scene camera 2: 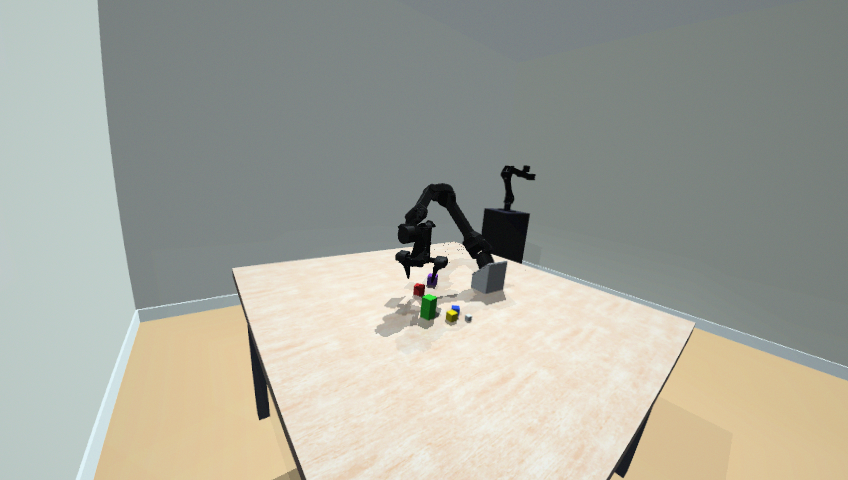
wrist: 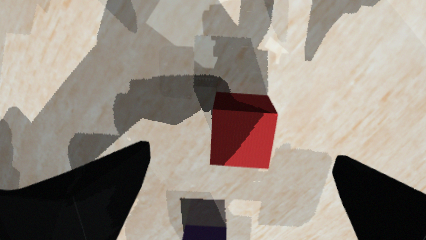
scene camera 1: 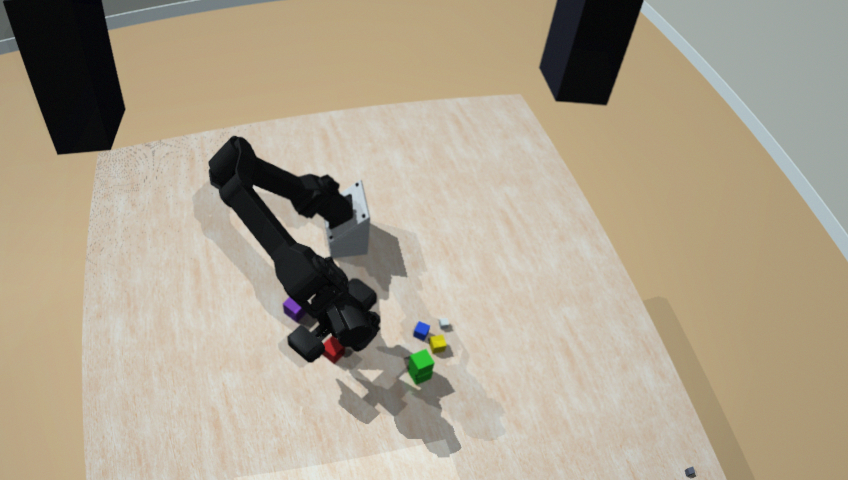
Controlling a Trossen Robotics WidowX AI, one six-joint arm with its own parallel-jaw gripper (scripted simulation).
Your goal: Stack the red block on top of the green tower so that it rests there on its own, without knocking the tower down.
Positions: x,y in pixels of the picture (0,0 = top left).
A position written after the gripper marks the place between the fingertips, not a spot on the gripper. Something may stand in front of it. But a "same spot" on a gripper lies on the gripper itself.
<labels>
gripper: scene camera 2; wrist 242,157; scene camera 1
same spot on gripper: (scene camera 1: 308,344) = (scene camera 2: 401,252)
</labels>
